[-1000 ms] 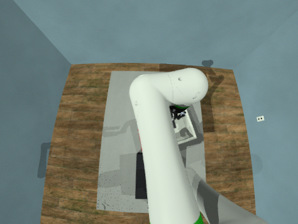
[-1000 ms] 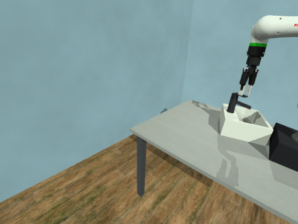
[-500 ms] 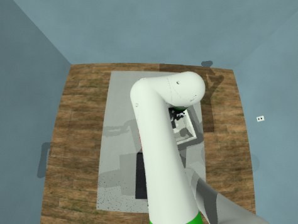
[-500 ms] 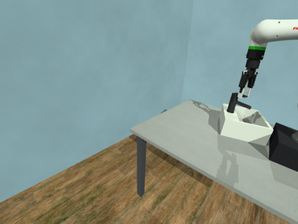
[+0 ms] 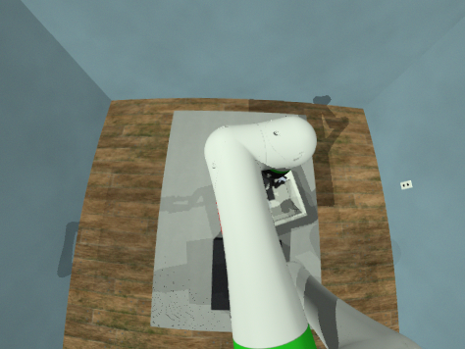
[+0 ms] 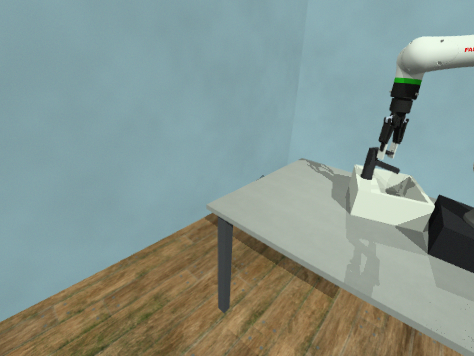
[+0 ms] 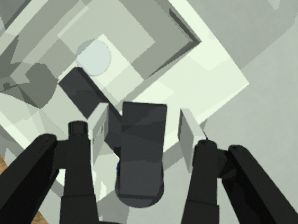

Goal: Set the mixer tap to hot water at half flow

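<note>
Right now the lever is 2 cm ahead of my hand and 1 cm to the right of it. From my hand the other things lie so: white basin (23 cm below, 7 cm behind, 5 cm to the right).
</note>
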